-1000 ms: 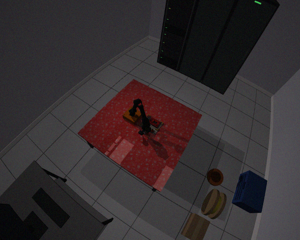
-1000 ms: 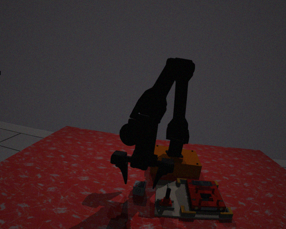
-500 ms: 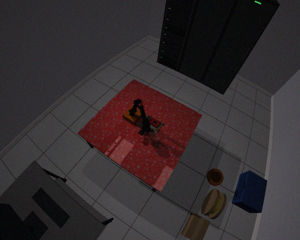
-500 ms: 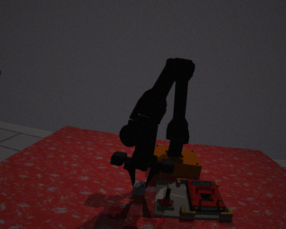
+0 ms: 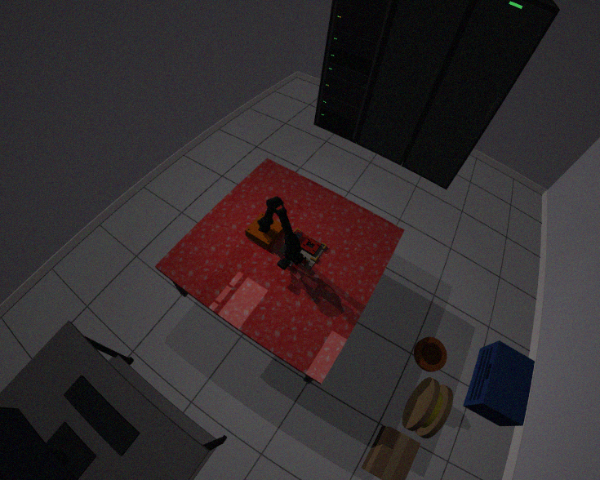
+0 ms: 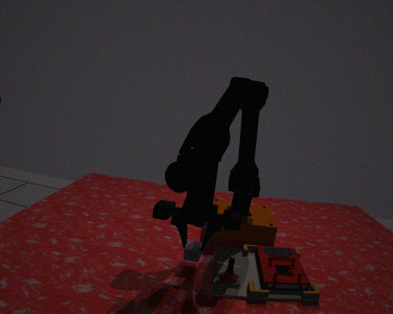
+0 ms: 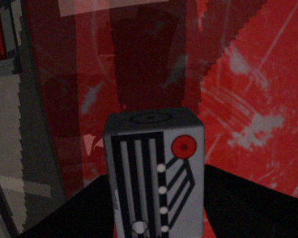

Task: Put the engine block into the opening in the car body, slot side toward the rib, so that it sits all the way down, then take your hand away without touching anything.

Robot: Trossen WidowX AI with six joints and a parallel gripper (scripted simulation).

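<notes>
Now: gripper tip 170 mm to the right of the grey base plate, 50 mm short of it and 30 mm above it. Also, from my gripper tip: engine block (10 mm below).
</notes>
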